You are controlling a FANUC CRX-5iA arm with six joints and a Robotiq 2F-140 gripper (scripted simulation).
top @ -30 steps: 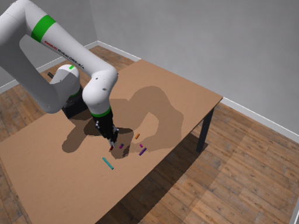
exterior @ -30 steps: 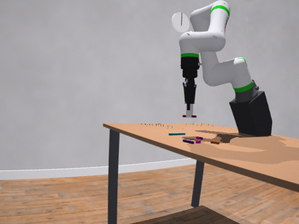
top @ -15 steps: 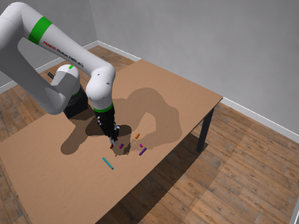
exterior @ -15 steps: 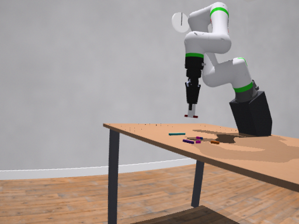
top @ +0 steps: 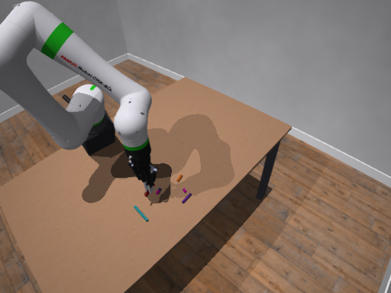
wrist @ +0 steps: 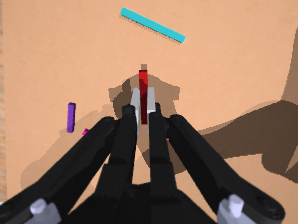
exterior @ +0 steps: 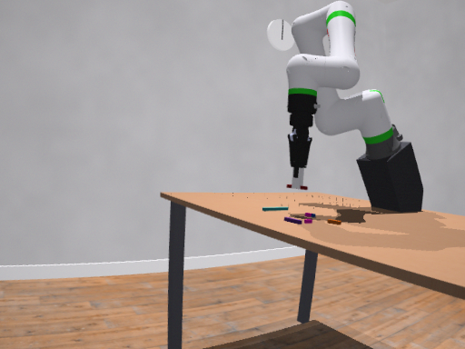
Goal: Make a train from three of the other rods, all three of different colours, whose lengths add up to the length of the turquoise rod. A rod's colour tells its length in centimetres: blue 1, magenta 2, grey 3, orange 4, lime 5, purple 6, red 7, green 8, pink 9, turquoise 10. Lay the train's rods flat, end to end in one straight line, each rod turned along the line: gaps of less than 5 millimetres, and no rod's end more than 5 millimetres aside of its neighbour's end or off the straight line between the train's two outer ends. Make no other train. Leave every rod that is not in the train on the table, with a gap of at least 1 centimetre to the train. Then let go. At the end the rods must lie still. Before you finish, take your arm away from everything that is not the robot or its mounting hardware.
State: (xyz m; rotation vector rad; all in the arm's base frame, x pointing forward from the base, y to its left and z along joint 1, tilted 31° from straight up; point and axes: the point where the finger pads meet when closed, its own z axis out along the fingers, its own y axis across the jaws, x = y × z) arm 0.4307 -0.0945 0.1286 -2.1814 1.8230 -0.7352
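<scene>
The blue rod is 10 mm behind my hand, 70 mm to the left of it and 110 mm below it. Also, from my hand: purple rod 130 mm ahead, 90 mm to the left, 110 mm below; then red rod 30 mm below; then turquoise rod 80 mm to the right, 110 mm below.
</scene>
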